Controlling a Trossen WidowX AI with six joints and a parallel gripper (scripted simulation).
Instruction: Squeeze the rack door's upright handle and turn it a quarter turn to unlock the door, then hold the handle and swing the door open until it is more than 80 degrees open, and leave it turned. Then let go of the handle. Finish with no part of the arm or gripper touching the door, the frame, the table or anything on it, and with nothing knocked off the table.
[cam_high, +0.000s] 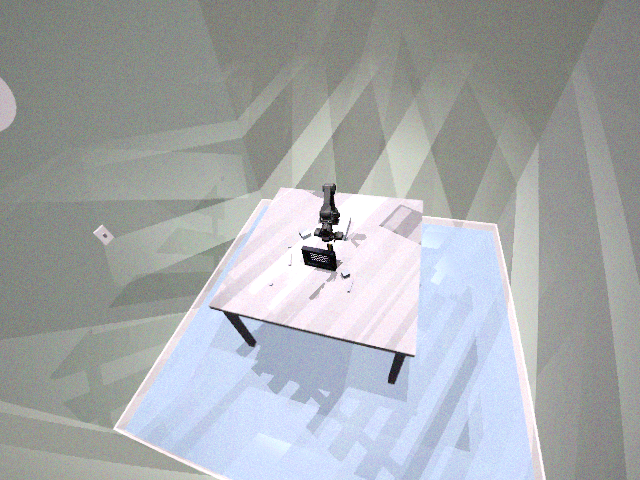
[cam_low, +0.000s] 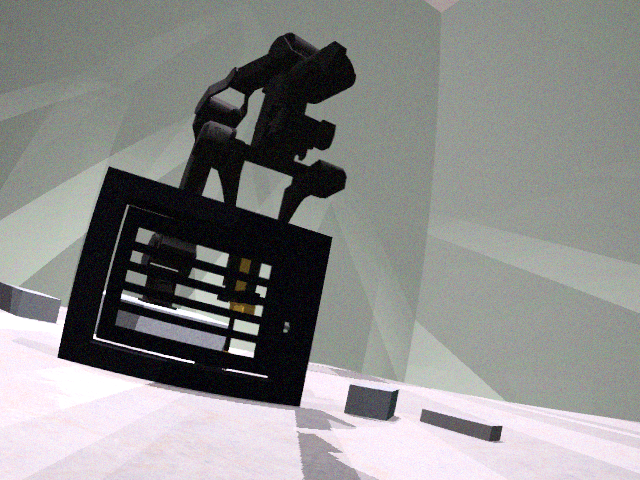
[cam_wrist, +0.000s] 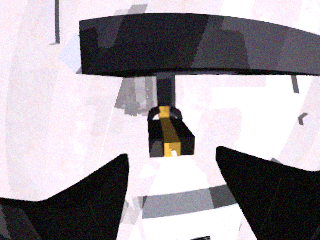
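The upright handle is 10 mm behind my gripper tip and 80 mm below it. The rest, counted from my gripper tip: flat bar: 200 mm ahead, 150 mm to the left, 170 mm below; block: 120 mm ahead, 110 mm to the left, 160 mm below.
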